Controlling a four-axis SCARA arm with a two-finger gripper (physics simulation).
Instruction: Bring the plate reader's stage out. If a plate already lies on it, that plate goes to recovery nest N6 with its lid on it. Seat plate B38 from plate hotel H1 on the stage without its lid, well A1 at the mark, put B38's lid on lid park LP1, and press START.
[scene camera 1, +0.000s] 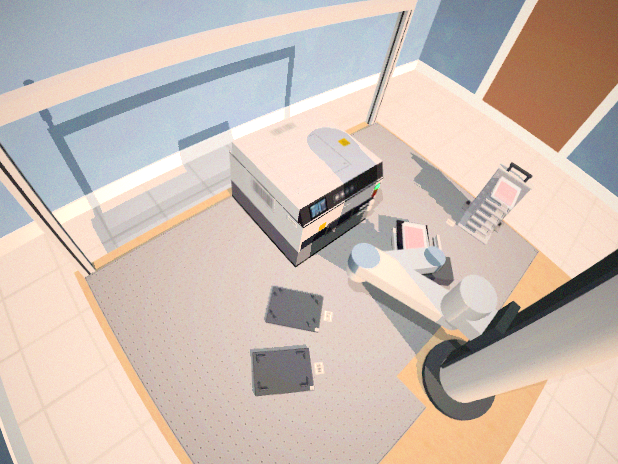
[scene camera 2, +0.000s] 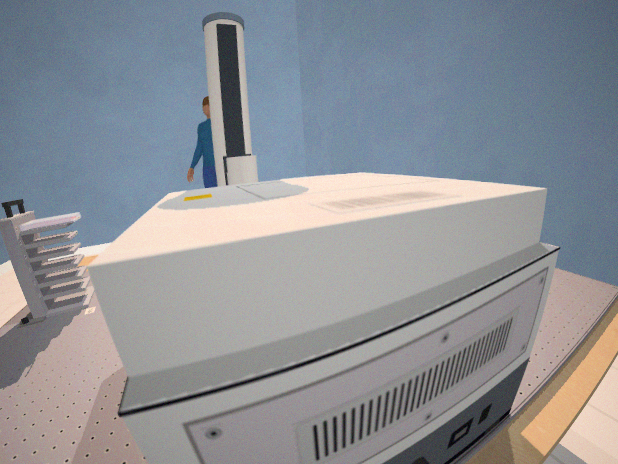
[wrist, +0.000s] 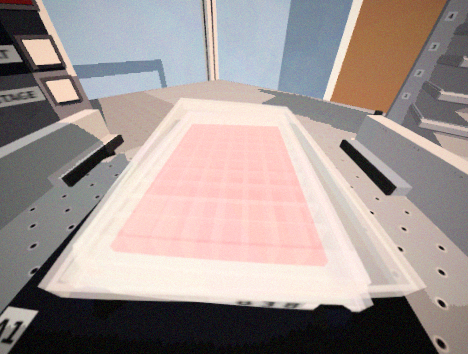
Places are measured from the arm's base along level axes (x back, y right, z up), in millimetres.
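Pixels of known places: gripper, fingertip midpoint: (scene camera 1: 415, 233) (wrist: 230, 127); arm's base at its link origin: (scene camera 1: 458, 379).
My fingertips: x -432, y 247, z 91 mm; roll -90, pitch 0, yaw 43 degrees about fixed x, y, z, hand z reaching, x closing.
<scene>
Ahead of a thing's pixels: the offset from my fingertips to its top centre. "spot": to the spot under its first point.
Plate B38 {dx +19, dy -13, dz +8 mm} (scene camera 1: 415, 236) (wrist: 220, 200), pink under a clear lid, lies over the black stage {dx +13, dy -14, dz -9 mm} (wrist: 150, 330) in front of the plate reader {dx -369, dy -218, dz +206 mm} (scene camera 1: 280, 165) (scene camera 2: 300, 240). The A1 mark {dx +23, dy -107, dz -18 mm} (wrist: 15, 326) is at the stage's near left corner in the wrist view. The lid's clear outline {spot: dx +87, dy -28, dz -3 mm} (wrist: 392, 270) looks askew to the plate, reaching further right; its exact seating is unclear. The label at the near edge is partly covered. My gripper (scene camera 1: 416, 240) (wrist: 230, 127) is open, its fingers apart from the plate on both long sides. Two dark nests {spot: dx -72, dy -492, dz -69 mm} (scene camera 1: 295, 308) {spot: dx +50, dy -645, dz -67 mm} (scene camera 1: 282, 371) show no plate; their labels are unreadable.
The plate hotel (scene camera 1: 473, 212) (scene camera 2: 25, 272) (wrist: 425, 65) stands right of the stage, with a pink plate {dx +139, dy +311, dz +163 mm} (scene camera 1: 506, 192) on top. Reader buttons (wrist: 42, 51) (wrist: 62, 91) are close left of the fingers. The arm column (scene camera 1: 540, 345) (scene camera 2: 227, 100) rises at the table's edge. A person (scene camera 2: 202, 145) stands behind it.
</scene>
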